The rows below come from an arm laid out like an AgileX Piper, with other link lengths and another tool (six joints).
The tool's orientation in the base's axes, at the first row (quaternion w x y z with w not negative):
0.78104, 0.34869, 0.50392, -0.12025
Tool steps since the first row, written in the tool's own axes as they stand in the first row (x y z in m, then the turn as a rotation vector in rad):
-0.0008, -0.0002, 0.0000, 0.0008, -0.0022, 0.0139
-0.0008, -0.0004, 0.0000, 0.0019, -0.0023, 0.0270
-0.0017, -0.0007, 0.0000, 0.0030, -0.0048, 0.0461
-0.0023, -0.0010, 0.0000, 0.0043, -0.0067, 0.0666
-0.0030, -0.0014, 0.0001, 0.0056, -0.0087, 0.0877
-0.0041, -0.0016, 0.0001, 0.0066, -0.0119, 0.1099
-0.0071, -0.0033, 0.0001, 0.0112, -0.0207, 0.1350
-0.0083, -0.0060, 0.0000, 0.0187, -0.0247, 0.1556
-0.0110, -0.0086, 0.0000, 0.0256, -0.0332, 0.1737
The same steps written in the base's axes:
-0.0005, -0.0003, 0.0006, 0.0090, -0.0107, 0.0018
-0.0006, -0.0004, 0.0005, 0.0186, -0.0193, 0.0041
-0.0012, -0.0008, 0.0012, 0.0312, -0.0337, 0.0068
-0.0016, -0.0011, 0.0016, 0.0452, -0.0485, 0.0100
-0.0021, -0.0016, 0.0020, 0.0596, -0.0638, 0.0133
-0.0027, -0.0019, 0.0029, 0.0739, -0.0808, 0.0166
-0.0050, -0.0036, 0.0048, 0.0890, -0.1031, 0.0151
-0.0071, -0.0057, 0.0047, 0.1048, -0.1185, 0.0120
-0.0097, -0.0081, 0.0059, 0.1161, -0.1356, 0.0069

